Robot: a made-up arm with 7 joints. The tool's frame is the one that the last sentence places.
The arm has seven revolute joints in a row. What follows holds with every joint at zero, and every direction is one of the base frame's. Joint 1 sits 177.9 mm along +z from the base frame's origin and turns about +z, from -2.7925 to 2.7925 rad. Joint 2 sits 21.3 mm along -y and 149.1 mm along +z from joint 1 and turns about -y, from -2.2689 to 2.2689 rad. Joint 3 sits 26.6 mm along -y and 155.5 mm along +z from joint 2 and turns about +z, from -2.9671 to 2.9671 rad. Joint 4 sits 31.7 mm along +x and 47.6 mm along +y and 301.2 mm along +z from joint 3 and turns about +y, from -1.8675 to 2.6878 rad. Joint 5 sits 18.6 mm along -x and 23.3 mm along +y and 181.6 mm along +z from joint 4 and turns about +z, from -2.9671 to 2.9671 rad. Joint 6 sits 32.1 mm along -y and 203 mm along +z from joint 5 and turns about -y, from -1.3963 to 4.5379 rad. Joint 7 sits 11.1 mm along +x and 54 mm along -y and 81.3 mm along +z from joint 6 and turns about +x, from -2.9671 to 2.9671 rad. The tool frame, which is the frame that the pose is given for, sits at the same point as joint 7; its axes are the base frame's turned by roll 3.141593, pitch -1.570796 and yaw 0 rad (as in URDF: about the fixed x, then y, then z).
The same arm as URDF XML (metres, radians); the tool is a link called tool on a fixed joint. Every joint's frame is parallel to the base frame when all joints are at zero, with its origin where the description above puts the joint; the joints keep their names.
<robot name="arm">
  <link name="base_link"/>
  <link name="link1"/>
  <link name="link2"/>
  <link name="link3"/>
  <link name="link4"/>
  <link name="link5"/>
  <link name="link6"/>
  <link name="link7"/>
  <link name="tool"/>
  <joint name="joint 1" type="revolute">
    <parent link="base_link"/>
    <child link="link1"/>
    <origin xyz="0 0 0.1779"/>
    <axis xyz="0 0 1"/>
    <limit lower="-2.7925" upper="2.7925"/>
  </joint>
  <joint name="joint 2" type="revolute">
    <parent link="link1"/>
    <child link="link2"/>
    <origin xyz="0 -0.0213 0.1491"/>
    <axis xyz="0 -1 0"/>
    <limit lower="-2.2689" upper="2.2689"/>
  </joint>
  <joint name="joint 3" type="revolute">
    <parent link="link2"/>
    <child link="link3"/>
    <origin xyz="0 -0.0266 0.1555"/>
    <axis xyz="0 0 1"/>
    <limit lower="-2.9671" upper="2.9671"/>
  </joint>
  <joint name="joint 4" type="revolute">
    <parent link="link3"/>
    <child link="link4"/>
    <origin xyz="0.0317 0.0476 0.3012"/>
    <axis xyz="0 1 0"/>
    <limit lower="-1.8675" upper="2.6878"/>
  </joint>
  <joint name="joint 5" type="revolute">
    <parent link="link4"/>
    <child link="link5"/>
    <origin xyz="-0.0186 0.0233 0.1816"/>
    <axis xyz="0 0 1"/>
    <limit lower="-2.9671" upper="2.9671"/>
  </joint>
  <joint name="joint 6" type="revolute">
    <parent link="link5"/>
    <child link="link6"/>
    <origin xyz="0 -0.0321 0.203"/>
    <axis xyz="0 -1 0"/>
    <limit lower="-1.3963" upper="4.5379"/>
  </joint>
  <joint name="joint 7" type="revolute">
    <parent link="link6"/>
    <child link="link7"/>
    <origin xyz="0.0111 -0.054 0.0813"/>
    <axis xyz="1 0 0"/>
    <limit lower="-2.9671" upper="2.9671"/>
  </joint>
  <joint name="tool_joint" type="fixed">
    <parent link="link7"/>
    <child link="tool"/>
    <origin xyz="0 0 0" rpy="-3.1416 -1.5708 0"/>
  </joint>
</robot>

